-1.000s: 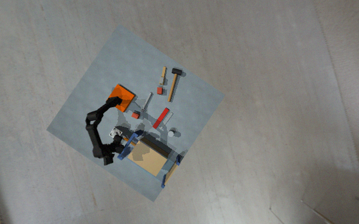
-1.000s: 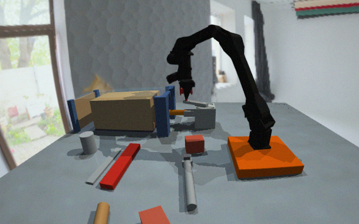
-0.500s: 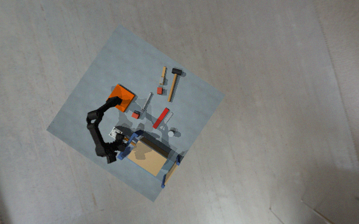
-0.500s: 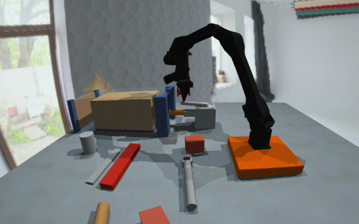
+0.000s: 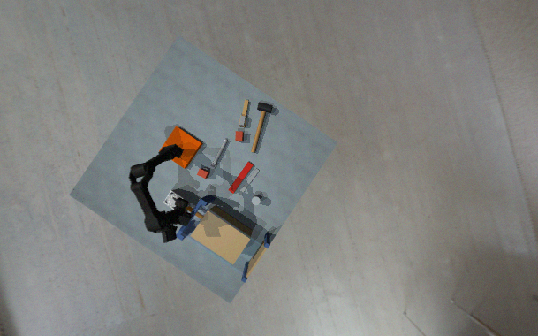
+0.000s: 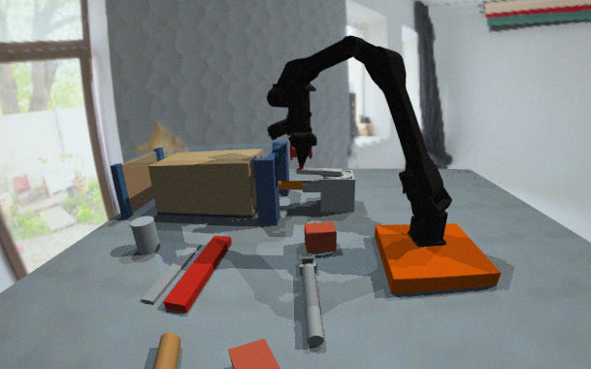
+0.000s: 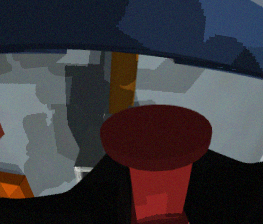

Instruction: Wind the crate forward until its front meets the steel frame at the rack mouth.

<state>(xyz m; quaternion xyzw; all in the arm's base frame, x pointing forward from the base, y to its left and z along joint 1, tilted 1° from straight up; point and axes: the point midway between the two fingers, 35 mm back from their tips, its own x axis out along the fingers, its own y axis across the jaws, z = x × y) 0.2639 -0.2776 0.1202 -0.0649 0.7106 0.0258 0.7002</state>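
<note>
Now: gripper tip 40 mm past the grey crank handle, 10 mm to the right of it and 10 mm above it. Also, from my gripper tip: grey winch 110 mm behind, 80 mm below, 10 mm to the left; then red knob 20 mm above; then frame 60 mm ahead, 10 mm to the left, 10 mm below.
</note>
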